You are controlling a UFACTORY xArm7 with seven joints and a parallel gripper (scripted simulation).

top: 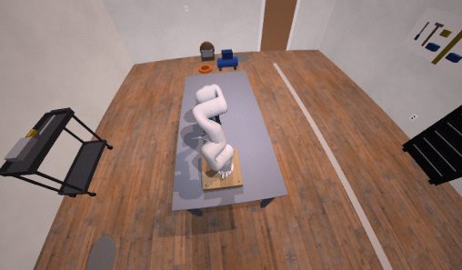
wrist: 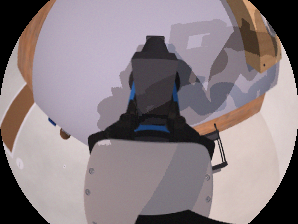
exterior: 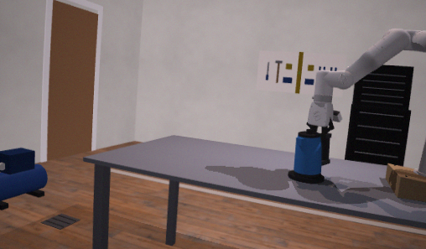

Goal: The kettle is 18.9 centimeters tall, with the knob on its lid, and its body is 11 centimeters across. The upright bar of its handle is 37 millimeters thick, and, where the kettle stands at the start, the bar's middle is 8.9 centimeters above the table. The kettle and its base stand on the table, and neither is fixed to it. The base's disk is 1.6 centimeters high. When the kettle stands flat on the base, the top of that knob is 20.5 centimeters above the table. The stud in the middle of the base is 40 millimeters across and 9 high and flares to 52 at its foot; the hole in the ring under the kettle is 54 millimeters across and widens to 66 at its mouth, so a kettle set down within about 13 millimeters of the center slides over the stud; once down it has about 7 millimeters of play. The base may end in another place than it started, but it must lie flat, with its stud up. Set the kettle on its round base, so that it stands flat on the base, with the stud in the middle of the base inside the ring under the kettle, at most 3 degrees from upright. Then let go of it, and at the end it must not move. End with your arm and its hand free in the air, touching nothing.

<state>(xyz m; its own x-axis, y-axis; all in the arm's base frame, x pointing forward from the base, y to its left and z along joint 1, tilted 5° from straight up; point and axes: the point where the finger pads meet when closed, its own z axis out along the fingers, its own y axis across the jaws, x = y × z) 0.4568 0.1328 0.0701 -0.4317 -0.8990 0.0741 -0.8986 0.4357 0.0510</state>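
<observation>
Right now my hand is 5 cm above the blue kettle, 2 cm to the right of it and 1 cm short of it. Round my hand: black round base 16 cm below, 5 cm to the left, 2 cm ahead.
</observation>
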